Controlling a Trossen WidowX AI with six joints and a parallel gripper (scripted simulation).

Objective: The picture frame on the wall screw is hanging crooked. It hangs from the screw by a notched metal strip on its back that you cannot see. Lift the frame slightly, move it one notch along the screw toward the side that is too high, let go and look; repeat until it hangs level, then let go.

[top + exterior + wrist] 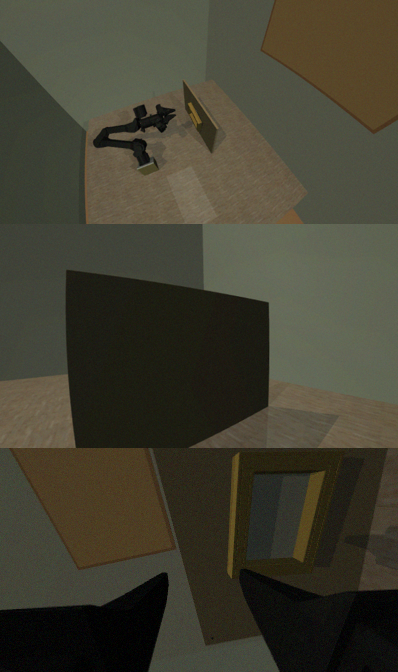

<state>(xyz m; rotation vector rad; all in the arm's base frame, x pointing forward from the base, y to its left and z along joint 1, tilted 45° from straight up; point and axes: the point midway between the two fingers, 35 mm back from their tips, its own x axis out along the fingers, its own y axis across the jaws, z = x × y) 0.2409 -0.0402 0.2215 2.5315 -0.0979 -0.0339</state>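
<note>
My gripper tip is now 13 cm short of the yellow picture frame, 11 cm above it and 1 cm to the left of it. From my gripper tip the other things lie so: wall board 14 cm ahead, 12 cm below.
</note>
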